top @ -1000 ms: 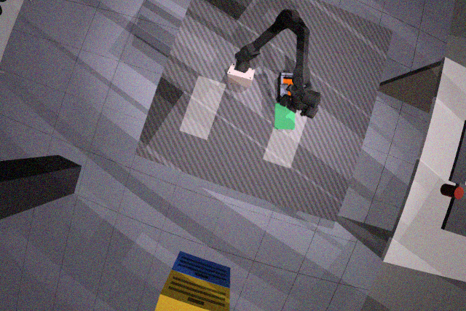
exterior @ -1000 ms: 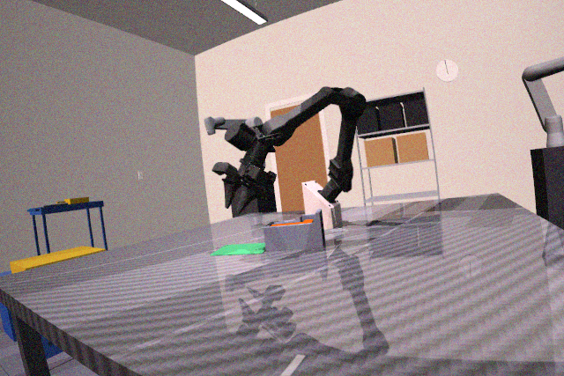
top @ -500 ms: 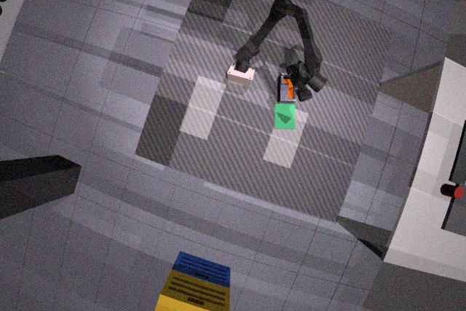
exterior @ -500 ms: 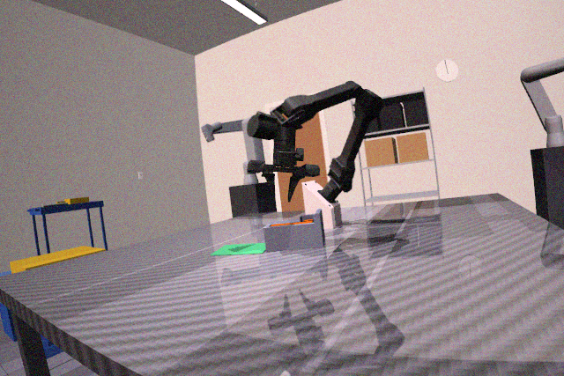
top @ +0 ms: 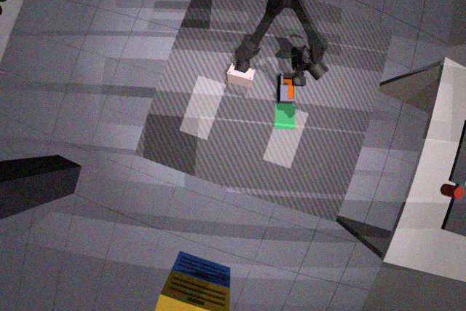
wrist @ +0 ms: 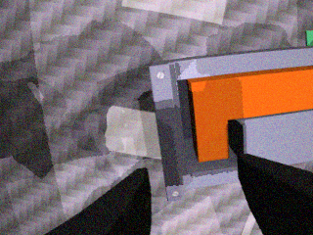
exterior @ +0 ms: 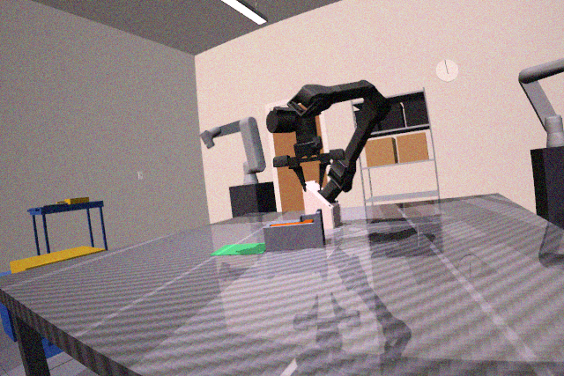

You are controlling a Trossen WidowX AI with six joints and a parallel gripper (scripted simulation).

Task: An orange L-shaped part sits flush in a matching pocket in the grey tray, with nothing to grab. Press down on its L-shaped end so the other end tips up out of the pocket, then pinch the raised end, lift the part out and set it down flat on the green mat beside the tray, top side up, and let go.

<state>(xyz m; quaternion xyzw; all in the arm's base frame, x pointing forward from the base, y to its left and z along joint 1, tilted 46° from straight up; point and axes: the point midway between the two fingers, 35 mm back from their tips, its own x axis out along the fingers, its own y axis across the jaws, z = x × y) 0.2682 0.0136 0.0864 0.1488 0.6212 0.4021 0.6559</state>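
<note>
The orange L-shaped part is 1 cm ahead of my gripper tip, 5 cm to the right of it and 9 cm below it. Round my gripper tip: green mat (7 cm ahead, 21 cm to the right, 16 cm below).
</note>
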